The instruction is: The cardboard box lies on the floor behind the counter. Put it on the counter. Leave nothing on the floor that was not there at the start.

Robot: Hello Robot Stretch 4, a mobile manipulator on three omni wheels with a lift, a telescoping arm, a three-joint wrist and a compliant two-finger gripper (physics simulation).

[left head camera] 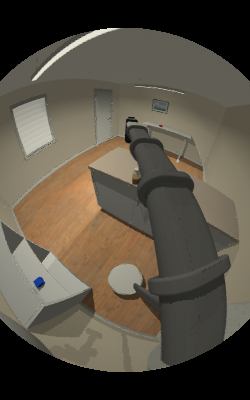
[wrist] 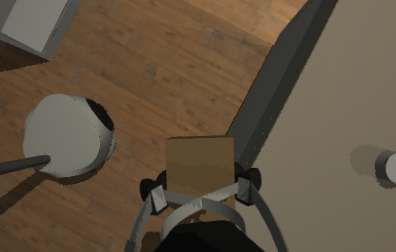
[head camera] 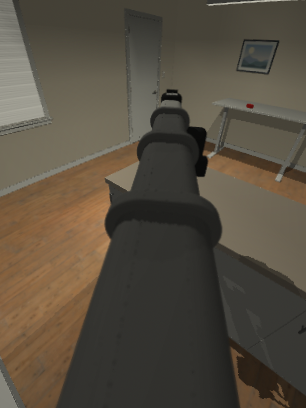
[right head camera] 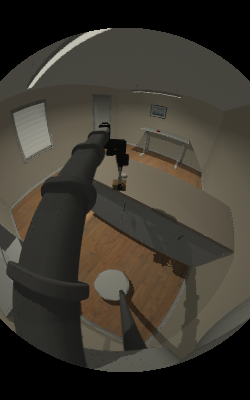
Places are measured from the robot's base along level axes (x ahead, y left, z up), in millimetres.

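Pixels of known places: gripper, fingertip midpoint: [left head camera: 138, 180] [wrist: 200, 179] [right head camera: 119, 186]; robot's base, link origin: [left head camera: 124, 278] [right head camera: 112, 283].
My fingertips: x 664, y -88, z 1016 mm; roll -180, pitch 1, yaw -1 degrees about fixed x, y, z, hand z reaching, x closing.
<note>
For each thing: its top centre in the pictures, then the offset to it from my fingertips. Level surfaces: height alone.
- cardboard box, top centre: [wrist: 200, 189] [right head camera: 119, 181] [left head camera: 138, 176] dy +1, dx +1, dz +41 mm
- counter, surface height: dz -135 mm
- small white cylinder, top centre: [right head camera: 123, 174] dy -46, dx +309, dz -111 mm
- blue block, top centre: [left head camera: 37, 281] dy +844, dx -752, dz -324 mm
- far table, surface height: dz -95 mm
The cardboard box [wrist: 200, 160] [right head camera: 119, 183] [left head camera: 135, 178] is held off the floor at the near long edge of the counter [head camera: 240, 205] [left head camera: 110, 162] [right head camera: 175, 192] [wrist: 325, 100]. In the wrist view it is a brown box with its right side by the counter edge and floor showing to its left. My gripper [wrist: 200, 179] [right head camera: 120, 186] is shut on the box, one fingertip on each side. The arm hides the gripper in the head camera view. How far the box is above the level of the counter top cannot be told.
A small white cylinder [wrist: 390, 167] [right head camera: 124, 175] stands on the counter. A round white base [left head camera: 125, 279] [right head camera: 111, 285] [wrist: 62, 135] with a dark pole is on the floor. A blue block [left head camera: 39, 282] lies on a white shelf unit. A red object [head camera: 250, 106] lies on the far table [head camera: 285, 112].
</note>
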